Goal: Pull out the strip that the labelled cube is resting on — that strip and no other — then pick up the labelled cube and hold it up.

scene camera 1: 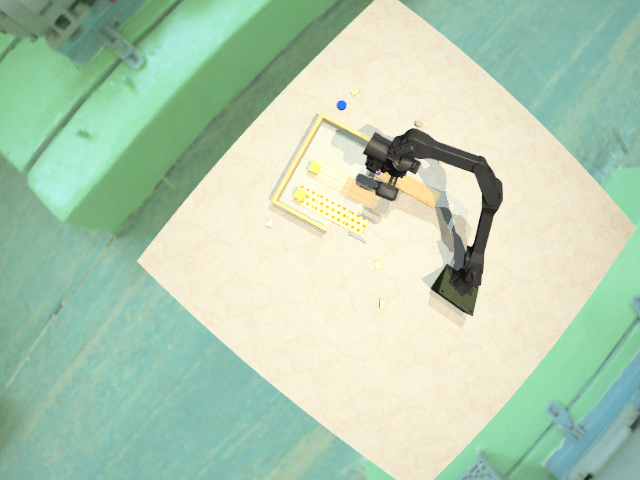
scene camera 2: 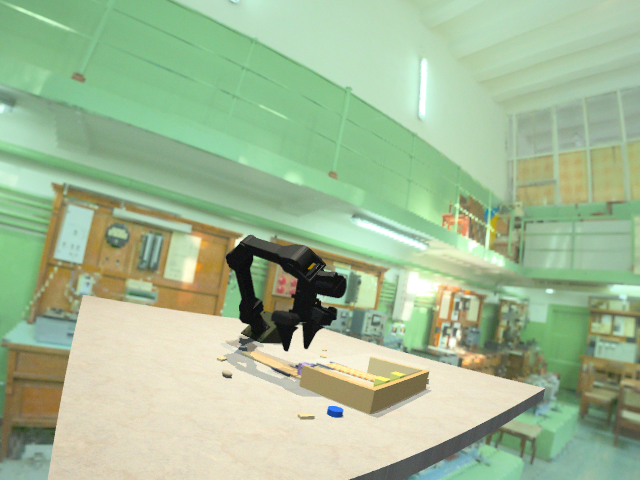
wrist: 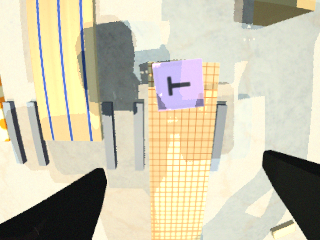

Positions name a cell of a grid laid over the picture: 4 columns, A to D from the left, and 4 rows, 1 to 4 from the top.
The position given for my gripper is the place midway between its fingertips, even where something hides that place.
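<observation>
Gripper open, holding nothing: my gripper (scene camera 2: B3) (scene camera 1: C2) (wrist: C3) is visible in scene camera 2, scene camera 1 and the wrist view. A lilac cube (wrist: C2) is visible as well.
</observation>
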